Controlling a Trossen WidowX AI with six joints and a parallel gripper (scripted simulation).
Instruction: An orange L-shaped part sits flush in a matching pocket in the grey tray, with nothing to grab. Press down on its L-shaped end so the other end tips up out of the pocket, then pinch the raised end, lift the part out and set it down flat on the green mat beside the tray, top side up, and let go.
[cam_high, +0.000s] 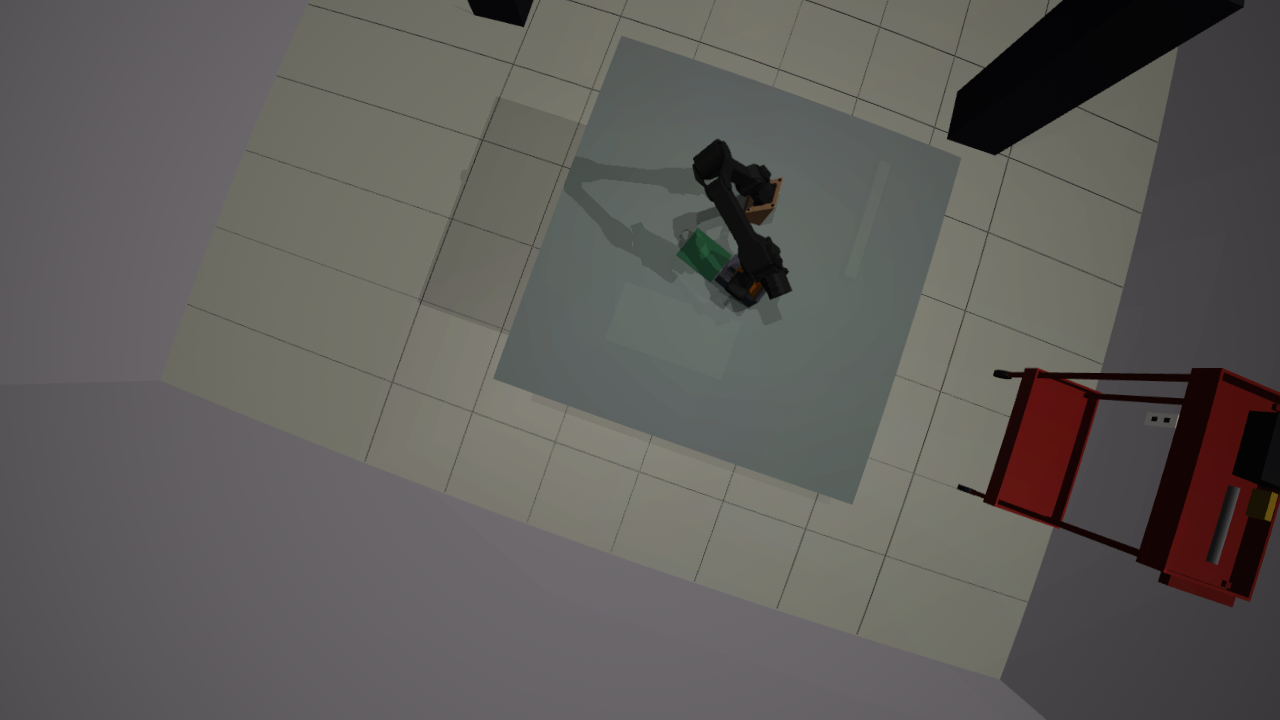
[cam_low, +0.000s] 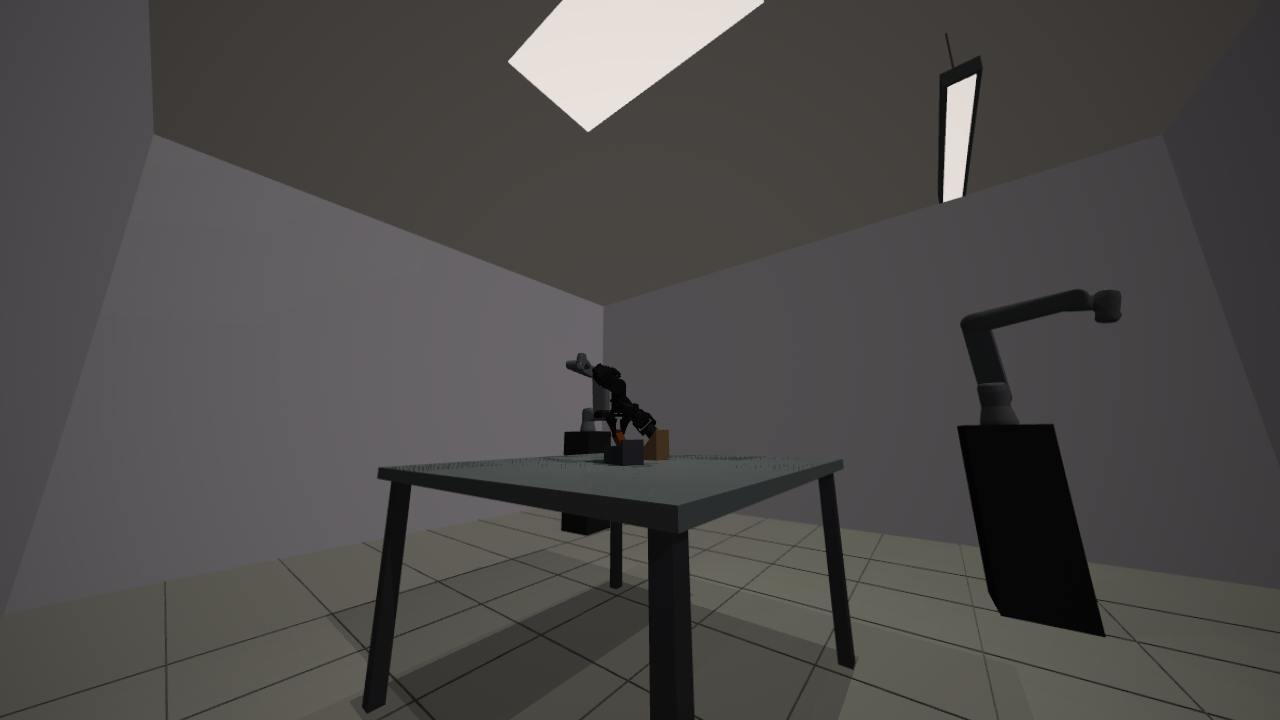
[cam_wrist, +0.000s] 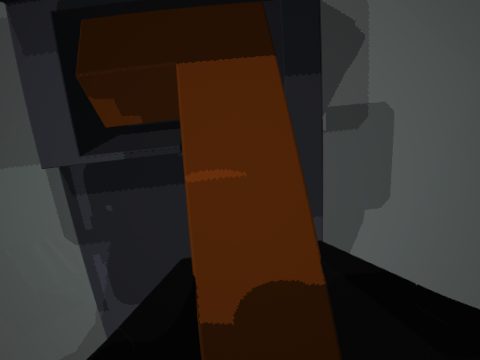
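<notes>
My gripper tip is 130 mm to the left of the green mat, 110 mm above it and 70 mm past it. Also, from my gripper tip: orange L-shaped part: 30 mm to the left, 30 mm below.
</notes>
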